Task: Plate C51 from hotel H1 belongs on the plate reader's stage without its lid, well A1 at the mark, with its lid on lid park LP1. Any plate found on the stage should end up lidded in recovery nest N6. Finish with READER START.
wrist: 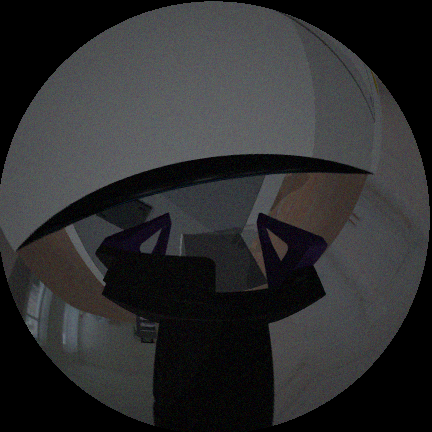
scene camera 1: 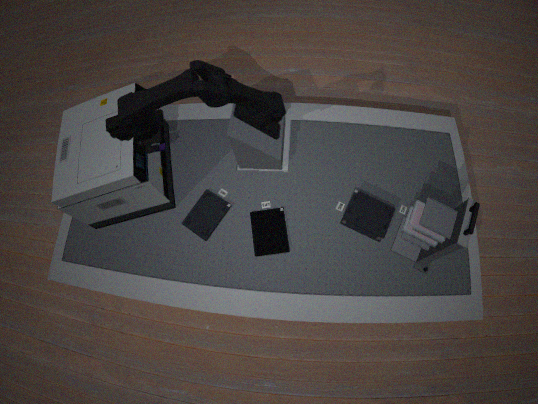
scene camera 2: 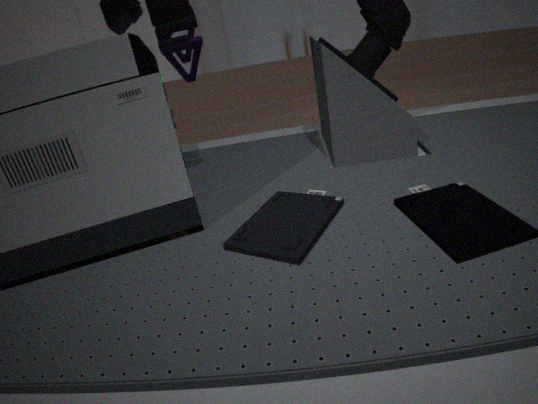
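Where they show: gripper, fingertip midpoint: point(wrist: 213, 217) point(scene camera 1: 162, 137) point(scene camera 2: 188, 71); arm's base, link origin: point(wrist: 218, 281) point(scene camera 1: 257, 120) point(scene camera 2: 356, 71).
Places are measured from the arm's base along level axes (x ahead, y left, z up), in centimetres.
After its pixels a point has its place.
Note:
The white plate reader point(scene camera 1: 95, 145) @[y -53.0, x 20.5, z 15.2 cm] point(scene camera 2: 95, 165) @[y -41.6, x 34.4, z -0.6 cm] stands at the left; its stage cannot be made out. My gripper point(scene camera 1: 162, 146) @[y -31.2, x 12.5, z 7.0 cm] point(scene camera 2: 190, 77) @[y -31.2, x 12.5, z 7.0 cm] point(wrist: 213, 217) @[y -31.2, x 12.5, z 7.0 cm] has purple fingers, wide open with no plate between them, and hangs above table height beside the reader's front. The reader's pale housing point(wrist: 200, 100) fills the upper wrist view. A hotel point(scene camera 1: 455, 227) @[y 63.6, x 38.5, z 11.6 cm] at the right holds several pale and pinkish plates point(scene camera 1: 417, 220) @[y 53.4, x 35.5, z 6.5 cm]; which is C51 cannot be read. Three dark pads, left point(scene camera 1: 207, 215) @[y -16.1, x 32.6, z -14.3 cm] point(scene camera 2: 285, 227) @[y -16.9, x 34.5, z -14.2 cm], middle point(scene camera 1: 270, 232) @[y 7.8, x 36.7, z -14.5 cm] point(scene camera 2: 465, 222) @[y 7.1, x 38.7, z -14.4 cm] and right point(scene camera 1: 369, 215) @[y 41.8, x 29.4, z -9.4 cm], have small labels too blurred to read.
A grey wedge-shaped block point(scene camera 1: 255, 145) @[y 0.7, x 10.3, z -0.4 cm] point(scene camera 2: 370, 117) @[y 0.1, x 11.2, z -7.0 cm] stands at the rear middle, by the arm's base. A black handle point(scene camera 1: 471, 218) @[y 64.6, x 38.2, z 19.1 cm] is at the right edge, beyond the hotel. The perforated grey deck point(scene camera 1: 320, 270) @[y 26.3, x 48.6, z -15.4 cm] point(scene camera 2: 300, 340) @[y -15.4, x 54.4, z -15.4 cm] has a pale border point(scene camera 1: 250, 305) @[y 3.6, x 63.0, z -16.7 cm].

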